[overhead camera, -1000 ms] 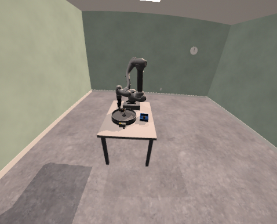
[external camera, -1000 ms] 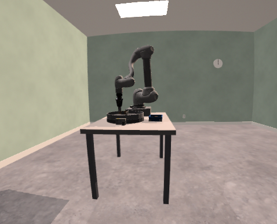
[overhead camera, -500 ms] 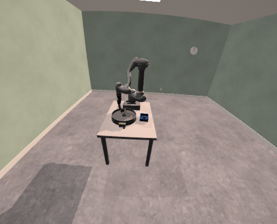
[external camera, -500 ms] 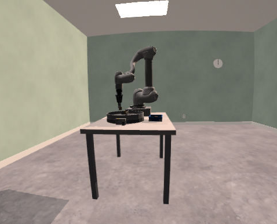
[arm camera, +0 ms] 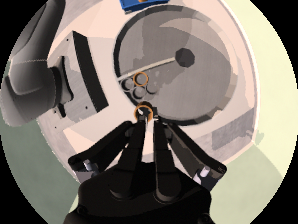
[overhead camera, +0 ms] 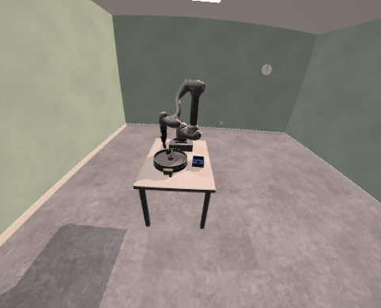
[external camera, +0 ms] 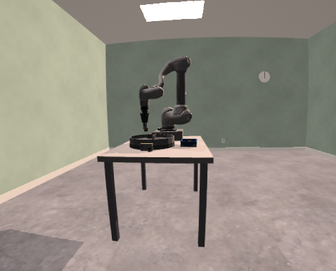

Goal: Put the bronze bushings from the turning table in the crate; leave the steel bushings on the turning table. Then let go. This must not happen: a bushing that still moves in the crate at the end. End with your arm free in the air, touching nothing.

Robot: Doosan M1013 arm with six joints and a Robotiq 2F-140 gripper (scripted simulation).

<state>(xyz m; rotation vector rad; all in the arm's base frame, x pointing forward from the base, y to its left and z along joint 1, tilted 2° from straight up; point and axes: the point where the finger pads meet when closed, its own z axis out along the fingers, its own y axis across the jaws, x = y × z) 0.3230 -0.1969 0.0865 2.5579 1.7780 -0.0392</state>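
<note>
Now: hand 110 mm short of the blue crate, 450 mm to the right of it and 160 mm above it. Also, from my hand: round turning table 140 mm ahead, 110 mm to the left, 130 mm below.
</note>
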